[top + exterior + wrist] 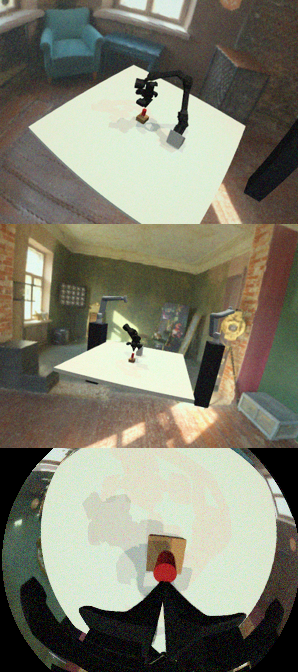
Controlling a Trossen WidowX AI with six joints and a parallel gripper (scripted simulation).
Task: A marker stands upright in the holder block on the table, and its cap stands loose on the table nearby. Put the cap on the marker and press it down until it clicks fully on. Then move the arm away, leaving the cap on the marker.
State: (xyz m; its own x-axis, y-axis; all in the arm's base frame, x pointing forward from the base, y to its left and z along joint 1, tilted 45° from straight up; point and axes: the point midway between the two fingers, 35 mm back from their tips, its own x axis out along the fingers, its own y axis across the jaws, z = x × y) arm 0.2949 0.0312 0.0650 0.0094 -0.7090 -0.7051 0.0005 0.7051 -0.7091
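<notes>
The red cap is 50 mm below my gripper tip. From my gripper tip the other things lie so: red marker 60 mm below.
</notes>
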